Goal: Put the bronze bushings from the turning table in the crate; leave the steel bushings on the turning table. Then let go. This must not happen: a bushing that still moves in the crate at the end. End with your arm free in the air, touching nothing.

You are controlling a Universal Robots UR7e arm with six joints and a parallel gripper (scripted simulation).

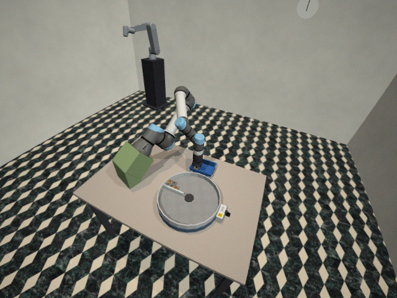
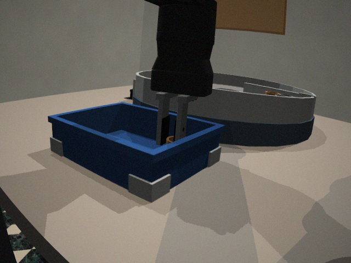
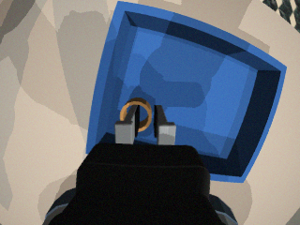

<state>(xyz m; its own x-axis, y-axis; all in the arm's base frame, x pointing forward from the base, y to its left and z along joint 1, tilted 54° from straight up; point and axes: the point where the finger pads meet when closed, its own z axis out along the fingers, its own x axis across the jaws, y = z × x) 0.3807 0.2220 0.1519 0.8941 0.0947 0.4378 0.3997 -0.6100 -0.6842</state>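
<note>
The blue crate lies 40 mm ahead of my hand, 30 mm to the left of it and 20 mm below it. Also, from my hand: turning table: 290 mm to the right, 120 mm ahead, 10 mm above.
</note>
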